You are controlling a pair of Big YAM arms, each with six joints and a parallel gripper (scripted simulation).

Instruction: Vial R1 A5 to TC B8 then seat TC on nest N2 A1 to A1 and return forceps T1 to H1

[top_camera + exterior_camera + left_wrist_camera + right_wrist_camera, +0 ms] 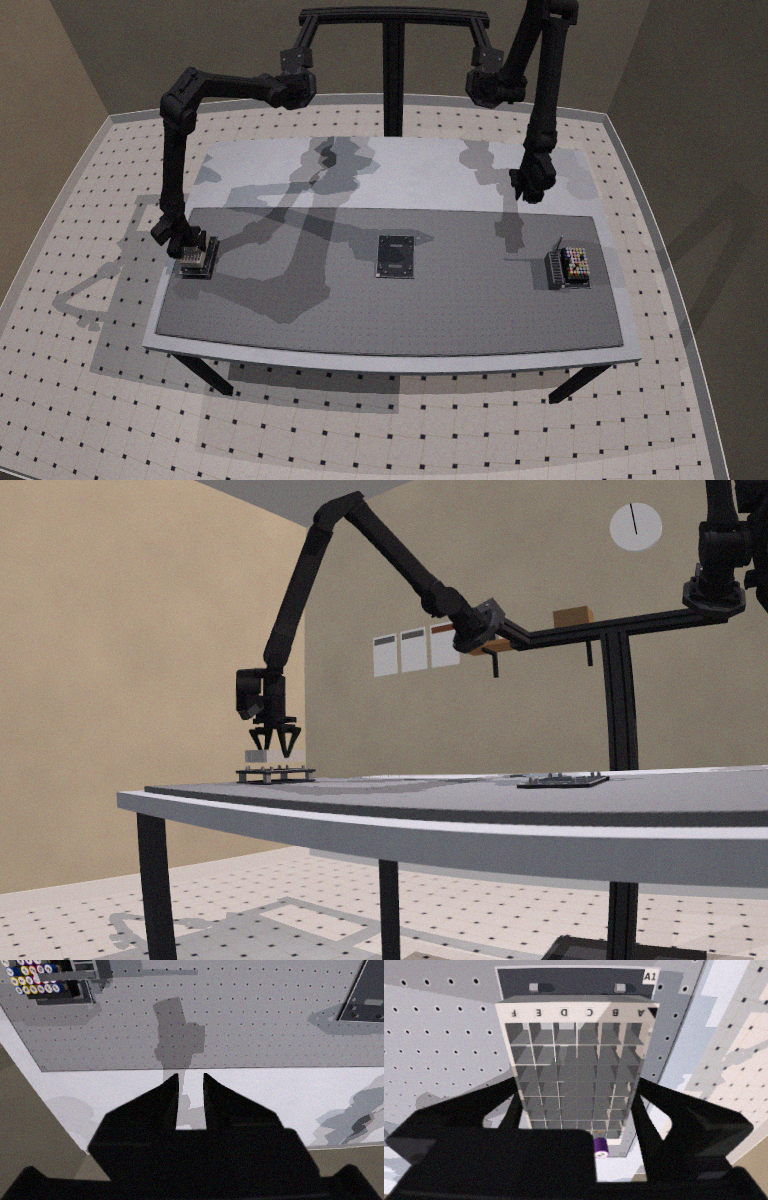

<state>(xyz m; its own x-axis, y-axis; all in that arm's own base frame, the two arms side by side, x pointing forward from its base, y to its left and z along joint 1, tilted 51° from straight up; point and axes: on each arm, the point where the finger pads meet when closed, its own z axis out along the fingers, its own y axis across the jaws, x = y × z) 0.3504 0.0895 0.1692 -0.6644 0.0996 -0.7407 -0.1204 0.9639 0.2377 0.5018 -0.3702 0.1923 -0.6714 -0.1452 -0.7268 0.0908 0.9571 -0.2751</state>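
Now: the raised nest n2 40 mm below my right hand. Also, from my right hand: holder h1: 80 mm ahead, 1240 mm to the left, 60 mm below; tube carrier TC: right at my right hand.
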